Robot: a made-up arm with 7 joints.
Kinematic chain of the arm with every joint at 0, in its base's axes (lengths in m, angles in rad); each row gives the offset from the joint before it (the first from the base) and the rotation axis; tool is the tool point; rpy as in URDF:
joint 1: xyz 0 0 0.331 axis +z
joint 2: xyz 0 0 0 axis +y
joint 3: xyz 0 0 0.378 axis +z
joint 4: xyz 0.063 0 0 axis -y
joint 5: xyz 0.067 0 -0.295 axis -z
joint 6: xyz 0 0 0 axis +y
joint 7: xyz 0.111 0 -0.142 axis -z
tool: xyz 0 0 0 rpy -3.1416 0 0
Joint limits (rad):
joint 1: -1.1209..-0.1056
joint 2: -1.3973..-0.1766
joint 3: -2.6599..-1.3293
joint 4: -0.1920..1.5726
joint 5: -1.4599..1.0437
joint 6: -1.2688..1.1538
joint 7: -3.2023..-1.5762
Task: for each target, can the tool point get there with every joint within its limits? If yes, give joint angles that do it. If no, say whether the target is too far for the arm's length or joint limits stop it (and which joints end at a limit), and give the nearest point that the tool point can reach.
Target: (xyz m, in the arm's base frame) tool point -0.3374 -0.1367 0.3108
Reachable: yes | joints -0.9724 -0.3605 -1.7759 0.5783 -0.3044 0.7603 -1.8436
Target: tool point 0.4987 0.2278 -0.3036
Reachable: no: joint limits stop it (at a limit: joint 1, joint 2, joint 3, joint 5) | nearest point -0.0096 0.0877 0.0740 | short by 0.648 m
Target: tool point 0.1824 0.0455 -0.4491
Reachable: no: joint limits stop it (at a limit: joint 1, joint 2, joint 3, joint 5) | nearest point -0.1102 0.0924 -0.0275 | short by 0.515 m
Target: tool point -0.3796 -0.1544 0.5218
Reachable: yes | joints -0.8965 -0.7138 -1.9231 0.6933 -1.2440 -0.8327 -2.0053
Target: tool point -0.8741 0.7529 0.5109
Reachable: no: too far | nearest point -0.5628 0.4847 0.4468 | short by 0.416 m
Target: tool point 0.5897 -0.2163 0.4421
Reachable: no: joint limits stop it (at a limit: joint 1, joint 2, joint 3, joint 5) | nearest point 0.1881 -0.2186 0.4529 | short by 0.402 m
